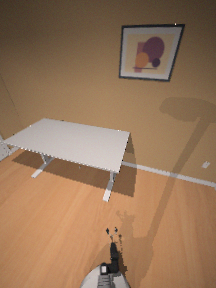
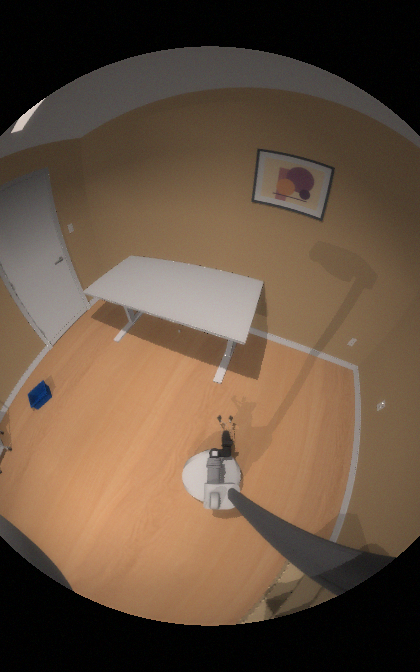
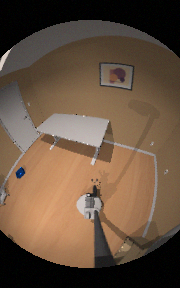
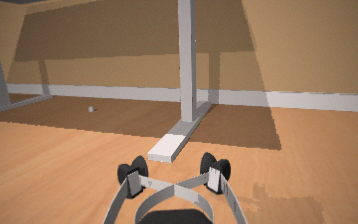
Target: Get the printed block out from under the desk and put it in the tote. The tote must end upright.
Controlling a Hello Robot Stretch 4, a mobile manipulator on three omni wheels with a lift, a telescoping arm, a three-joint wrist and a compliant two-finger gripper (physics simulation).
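Places are measured from the robot's base along level axes (x right, y down, z ahead), in metres.
Pixels of known places: gripper, fingertip midpoint: (image 1: 111, 227) (image 2: 224, 414) (image 3: 94, 178) (image 4: 174, 167).
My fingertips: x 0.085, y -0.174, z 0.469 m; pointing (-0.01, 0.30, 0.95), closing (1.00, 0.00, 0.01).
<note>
Behind a point stands the place of what it marks.
A small pale block (image 4: 91, 109) @[y 0.012, x -0.397, z 1.446 m] (image 2: 179, 331) @[y 0.013, x -0.392, z 1.443 m] lies on the floor in the shadow under the desk, between its two legs; it is too small to make out any print. The white desk (image 1: 75, 142) @[y -0.692, x -0.331, z 1.243 m] (image 2: 185, 300) @[y -0.692, x -0.245, z 1.130 m] (image 3: 75, 127) @[y -0.693, x -0.248, z 1.215 m] stands against the wall. My gripper (image 4: 174, 167) @[y -0.174, x 0.085, z 0.469 m] (image 2: 225, 418) @[y -0.174, x 0.085, z 0.469 m] (image 1: 112, 231) @[y -0.174, x 0.085, z 0.469 m] is open and empty, over the floor in front of the desk's right leg, with the block farther back and to the left. The blue tote (image 2: 40, 395) @[y 0.029, x -1.963, z 0.387 m] (image 3: 20, 173) @[y -0.080, x -1.803, z 0.345 m] stands upright on the floor at the far left.
The desk's right leg (image 4: 187, 65) @[y -0.239, x 0.143, z 1.132 m] and its foot (image 4: 167, 147) (image 2: 222, 367) stand ahead of the gripper. The left foot (image 2: 125, 331) is farther off. A door (image 2: 40, 260) @[y -1.022, x -2.010, z 1.513 m] is at the left. Part of a white cart shows at the left edge beyond the tote.
</note>
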